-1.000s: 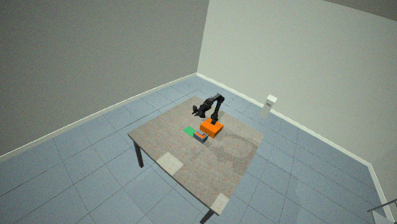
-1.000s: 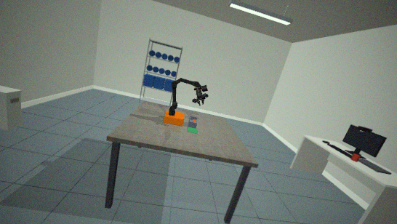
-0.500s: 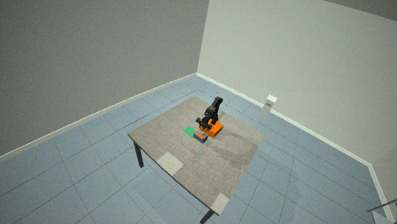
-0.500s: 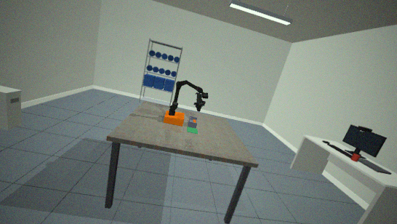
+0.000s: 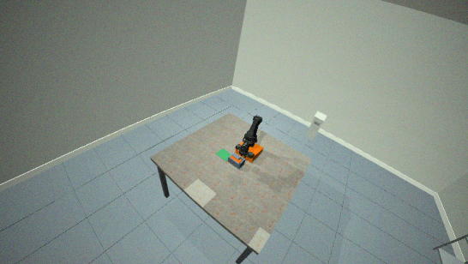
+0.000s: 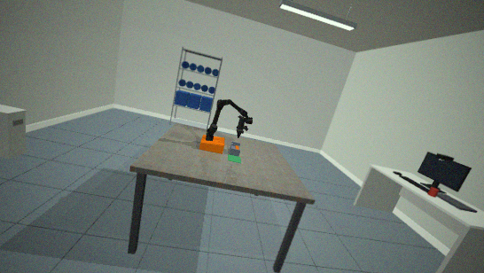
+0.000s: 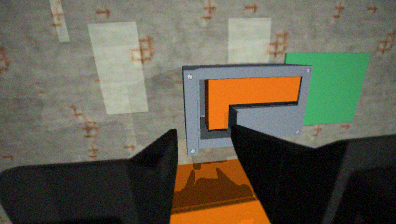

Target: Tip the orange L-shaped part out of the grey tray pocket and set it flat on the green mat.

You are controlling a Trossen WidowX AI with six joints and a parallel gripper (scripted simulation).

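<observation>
My gripper tip is now 10 mm past the orange L-shaped part, 50 mm to the left of it and 100 mm above it. Also, from my gripper tip: green mat (50 mm behind, 210 mm to the right, 160 mm below).
</observation>
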